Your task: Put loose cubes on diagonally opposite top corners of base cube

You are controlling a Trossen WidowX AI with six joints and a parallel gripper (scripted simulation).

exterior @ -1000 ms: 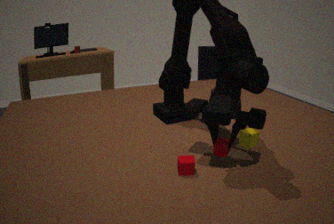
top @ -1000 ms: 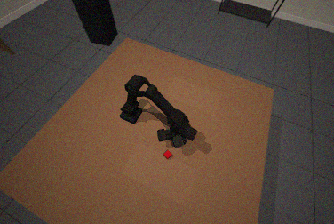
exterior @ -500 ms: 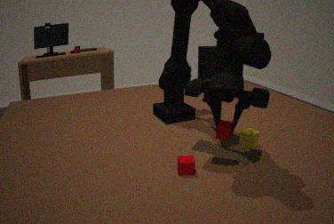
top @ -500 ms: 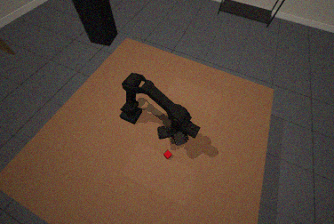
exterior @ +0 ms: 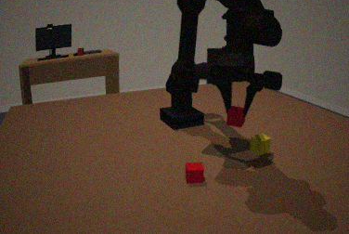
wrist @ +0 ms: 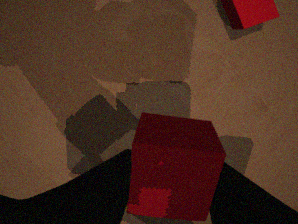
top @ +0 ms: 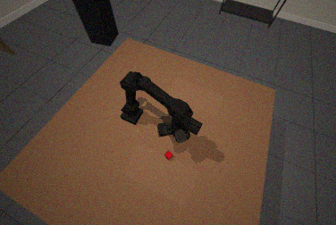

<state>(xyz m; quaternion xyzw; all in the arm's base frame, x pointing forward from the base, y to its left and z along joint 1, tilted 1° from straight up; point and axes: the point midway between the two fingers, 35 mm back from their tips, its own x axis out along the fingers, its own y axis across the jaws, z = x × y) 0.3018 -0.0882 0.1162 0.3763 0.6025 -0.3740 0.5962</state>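
The yellow cube lies 12 cm to the left of my gripper tip and 10 cm below it.
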